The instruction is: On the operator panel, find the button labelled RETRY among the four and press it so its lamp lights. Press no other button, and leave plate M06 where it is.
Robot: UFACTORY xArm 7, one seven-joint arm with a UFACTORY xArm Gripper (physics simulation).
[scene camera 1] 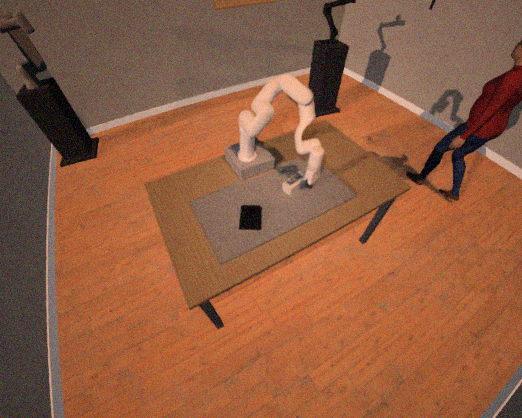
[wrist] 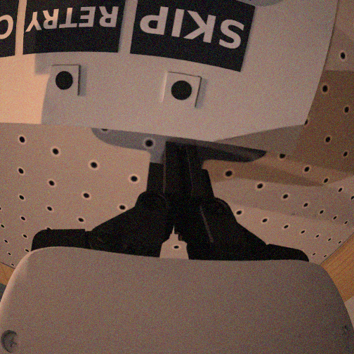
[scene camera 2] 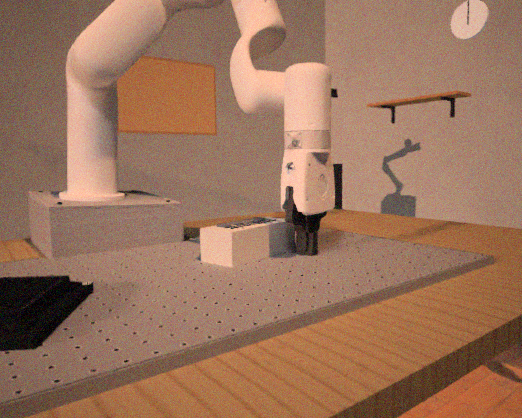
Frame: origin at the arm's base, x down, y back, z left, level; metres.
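Seen in the pictures: gripper, fingertip midpoint: (scene camera 1: pixel 309 187) (scene camera 2: pixel 306 254); arm's base at its link origin: (scene camera 1: pixel 247 155) (scene camera 2: pixel 92 198).
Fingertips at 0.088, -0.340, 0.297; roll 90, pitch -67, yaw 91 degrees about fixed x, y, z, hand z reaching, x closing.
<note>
Offsets run from my fingertips to a thing's middle, as dx, dy, dz. Level surfaces: height alone.
The operator panel @(-0.028, +0.048, -0.081) (scene camera 1: pixel 289 188) (scene camera 2: pixel 216 246) (wrist: pixel 120 97) is a pale box on the grey board. In the wrist view its labels are upside down: RETRY (wrist: pixel 72 25) left of SKIP (wrist: pixel 192 30), with part of another label at the left edge. A small square with a dark round spot (wrist: pixel 64 80) sits by RETRY, and a similar square (wrist: pixel 181 90) by SKIP. No spot is lit. My gripper (scene camera 1: pixel 307 186) (scene camera 2: pixel 307 252) (wrist: pixel 175 165) is shut and empty, pointing down low beside the panel's side, on the SKIP side. I cannot identify plate M06.
A black flat object @(-0.019, -0.088, -0.426) (scene camera 1: pixel 250 217) (scene camera 2: pixel 30 312) lies on the grey perforated board @(dx +0.000) (scene camera 1: pixel 215 235) (scene camera 2: pixel 200 310), apart from the panel. The board lies on the wooden table @(dx +0.013) (scene camera 1: pixel 175 260) (scene camera 2: pixel 240 380). The arm's grey base block (scene camera 1: pixel 250 166) (scene camera 2: pixel 115 225) stands behind the board.
</note>
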